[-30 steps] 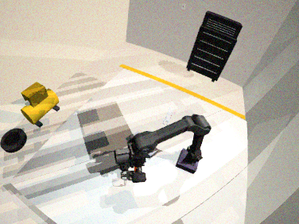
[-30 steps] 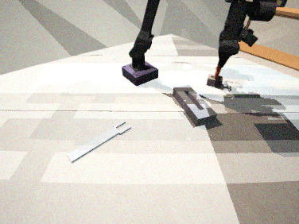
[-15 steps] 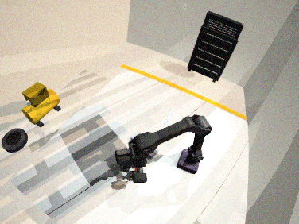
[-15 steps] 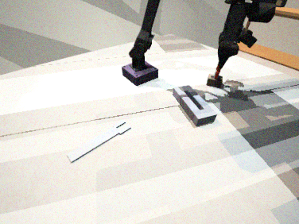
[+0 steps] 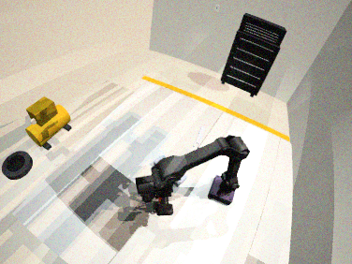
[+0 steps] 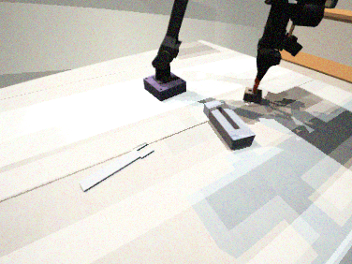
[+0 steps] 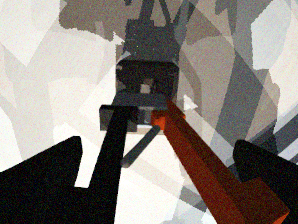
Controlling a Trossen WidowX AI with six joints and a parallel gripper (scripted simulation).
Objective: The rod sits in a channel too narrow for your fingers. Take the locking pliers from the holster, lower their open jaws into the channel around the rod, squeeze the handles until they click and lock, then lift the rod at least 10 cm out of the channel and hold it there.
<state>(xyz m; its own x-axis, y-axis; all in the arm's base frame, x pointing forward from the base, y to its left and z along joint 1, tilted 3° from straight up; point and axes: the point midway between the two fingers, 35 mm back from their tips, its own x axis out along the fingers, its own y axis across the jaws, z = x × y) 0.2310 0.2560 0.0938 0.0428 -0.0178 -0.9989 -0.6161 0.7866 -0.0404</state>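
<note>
Now: the grey channel block 19 cm to the right of my gripper tip, 8 cm below it and 6 cm ahead of it. Round my gripper tip: box-shaped holster: 9 cm below, 1 cm to the left.
</note>
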